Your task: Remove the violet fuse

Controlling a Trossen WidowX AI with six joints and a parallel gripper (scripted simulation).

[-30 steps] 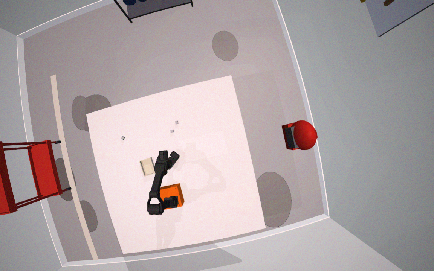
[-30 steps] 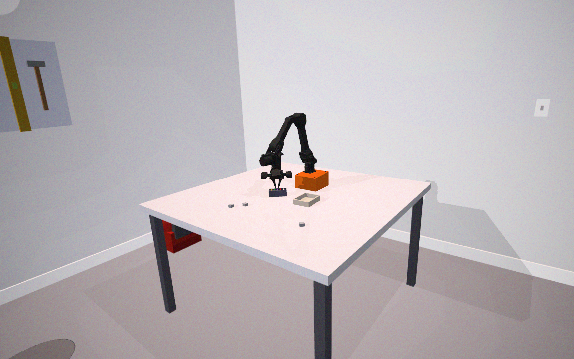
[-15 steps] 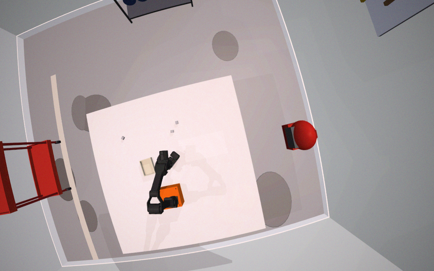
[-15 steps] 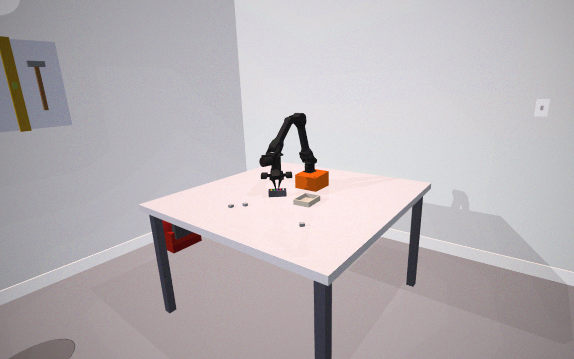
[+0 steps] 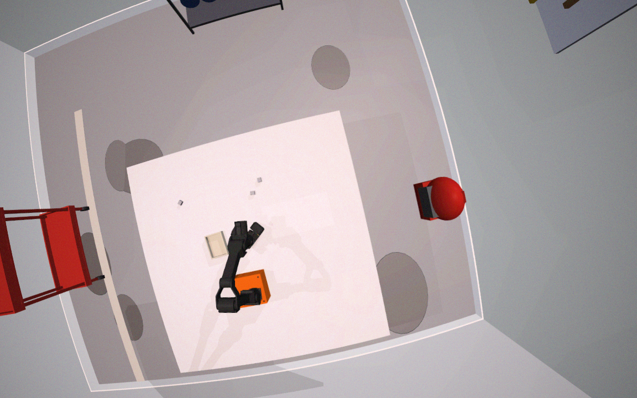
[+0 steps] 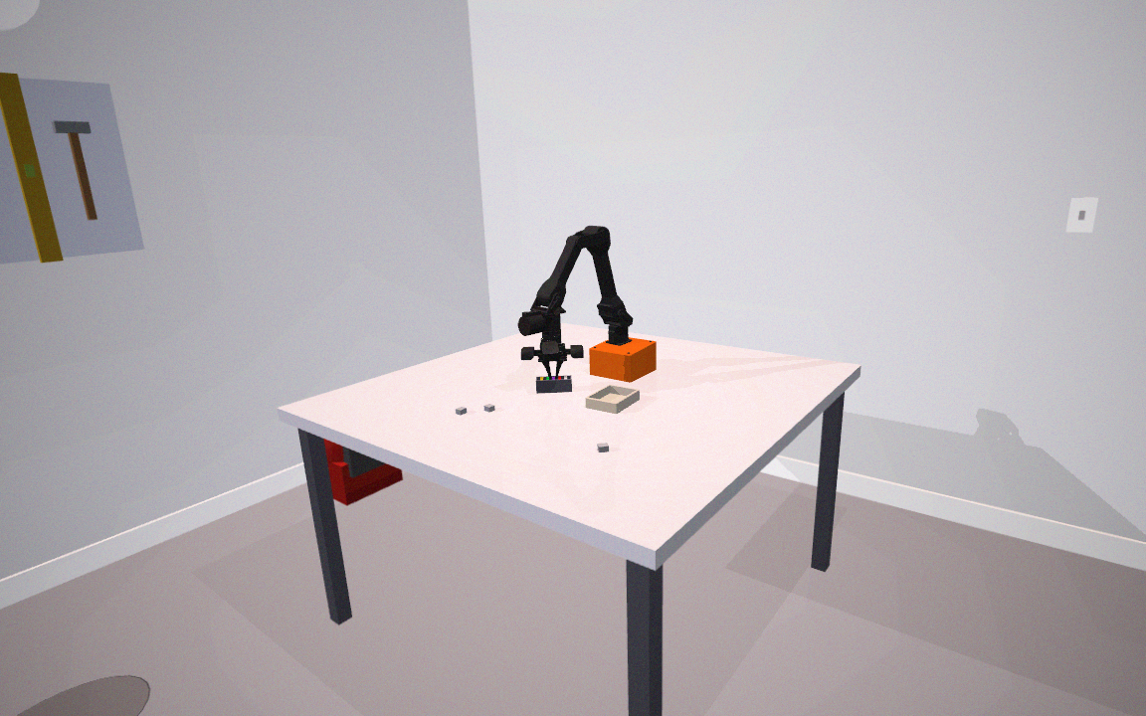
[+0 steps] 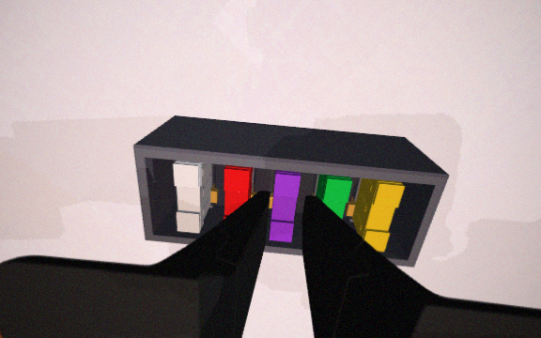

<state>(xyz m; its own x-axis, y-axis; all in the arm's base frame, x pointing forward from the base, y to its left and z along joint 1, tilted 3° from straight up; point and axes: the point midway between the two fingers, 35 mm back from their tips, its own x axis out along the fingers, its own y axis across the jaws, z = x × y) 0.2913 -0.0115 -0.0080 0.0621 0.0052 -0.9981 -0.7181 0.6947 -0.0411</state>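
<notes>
Right now my gripper tip is 3 cm past the tray, 22 cm to the right of it and 3 cm above it. Also, from my gripper tip: violet fuse 1 cm below.
</notes>
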